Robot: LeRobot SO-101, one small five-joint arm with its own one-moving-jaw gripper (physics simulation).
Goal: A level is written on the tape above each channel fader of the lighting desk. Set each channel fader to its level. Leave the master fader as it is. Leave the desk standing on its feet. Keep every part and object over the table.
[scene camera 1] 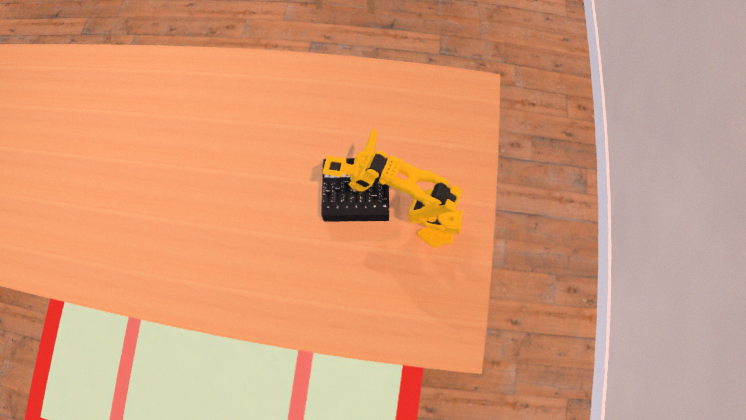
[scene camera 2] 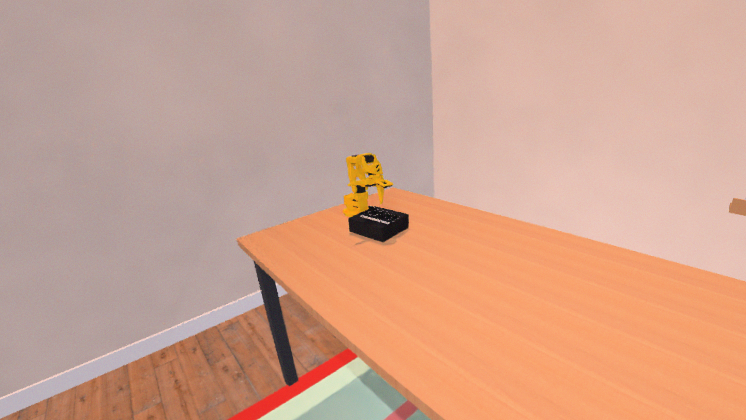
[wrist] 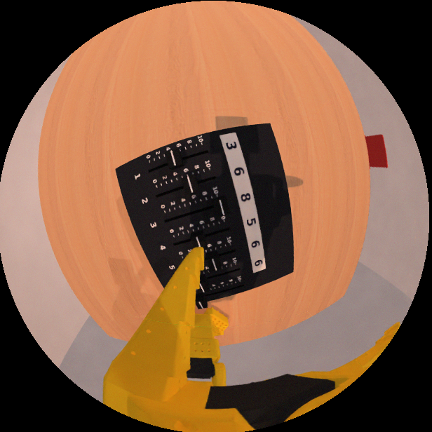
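Seen in the pictures: hand at its tool point: (scene camera 1: 351,183) (scene camera 2: 380,202); arm's base at its link origin: (scene camera 1: 428,224).
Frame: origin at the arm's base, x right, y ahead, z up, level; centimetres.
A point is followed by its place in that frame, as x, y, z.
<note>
The black lighting desk (scene camera 1: 356,214) @(-1.3, 17.5, 5.4) (scene camera 2: 366,228) @(12.7, 20.6, 3.6) (wrist: 274,200) sits on the table. The white tape (wrist: 243,200) reads 3, 6, 8, 5, 6, 6. In the wrist view, fader 1's knob (wrist: 173,158) is near 4, fader 2's knob (wrist: 189,183) near 6, fader 3's knob (wrist: 222,207) near 10, fader 4's knob (wrist: 198,242) between 4 and 6, fader 5's knob (wrist: 215,264) near 6. Fader 6's knob (wrist: 201,286) looks low; the fixed jaw hides its low numbers. The master knob (wrist: 201,304) is lowest in view. My gripper (scene camera 1: 363,159) (scene camera 2: 366,193) (wrist: 300,288) is wide open, fixed jaw above the desk.
The wooden table (scene camera 1: 182,182) @(3.0, 65.6, 0.0) (scene camera 2: 495,292) @(11.4, 69.3, 0.0) (wrist: 165,75) extends beyond the desk. The arm's base (scene camera 1: 435,235) @(-3.0, -1.7, 1.7) (scene camera 2: 354,203) @(1.8, -0.6, 5.0) stands beside the desk, near the table's short edge. A red object (wrist: 377,151) shows beyond the table in the wrist view.
</note>
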